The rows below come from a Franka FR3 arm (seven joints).
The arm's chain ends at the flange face. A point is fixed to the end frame.
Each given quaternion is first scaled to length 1.
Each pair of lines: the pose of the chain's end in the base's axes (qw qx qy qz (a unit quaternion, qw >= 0); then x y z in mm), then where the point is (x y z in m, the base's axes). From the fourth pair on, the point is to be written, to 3 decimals.
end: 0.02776 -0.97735 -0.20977 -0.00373 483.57 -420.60 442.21
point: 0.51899 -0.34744 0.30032
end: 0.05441 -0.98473 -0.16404 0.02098 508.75 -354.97 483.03
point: 0.54217 -0.27904 0.34211
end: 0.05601 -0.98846 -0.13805 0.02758 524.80 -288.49 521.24
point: 0.55981 -0.21441 0.37973
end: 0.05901 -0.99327 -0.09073 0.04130 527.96 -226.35 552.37
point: 0.565 -0.156 0.410
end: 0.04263 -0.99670 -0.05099 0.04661 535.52 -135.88 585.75
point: 0.576 -0.074 0.440
